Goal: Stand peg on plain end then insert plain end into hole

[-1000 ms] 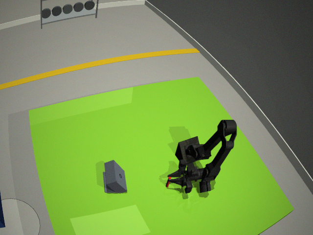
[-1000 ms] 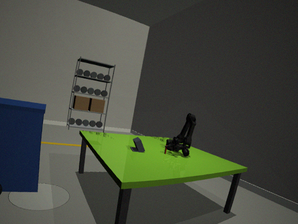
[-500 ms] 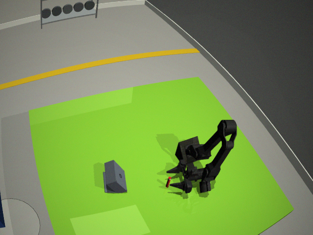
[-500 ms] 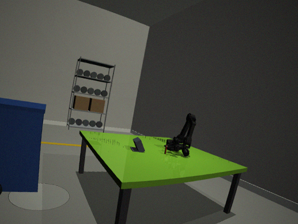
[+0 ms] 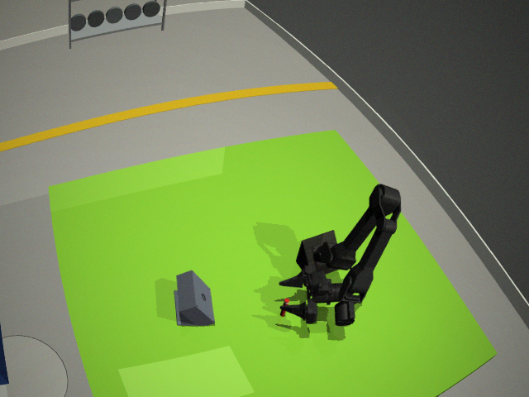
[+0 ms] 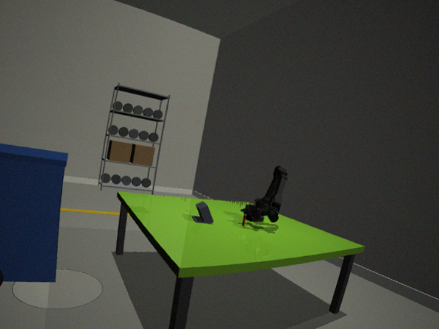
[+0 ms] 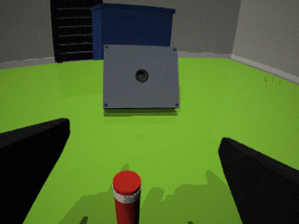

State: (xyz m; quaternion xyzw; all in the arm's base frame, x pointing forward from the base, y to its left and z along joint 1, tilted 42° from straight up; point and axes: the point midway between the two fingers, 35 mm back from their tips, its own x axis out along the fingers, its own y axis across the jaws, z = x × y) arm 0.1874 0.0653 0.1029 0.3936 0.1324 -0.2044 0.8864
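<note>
My gripper tip is now 20 mm past the peg, 20 mm to the right of it and 30 mm above it. The rest, counted from my gripper tip: sloped panel (220 mm ahead, 100 mm to the right, 40 mm below).
</note>
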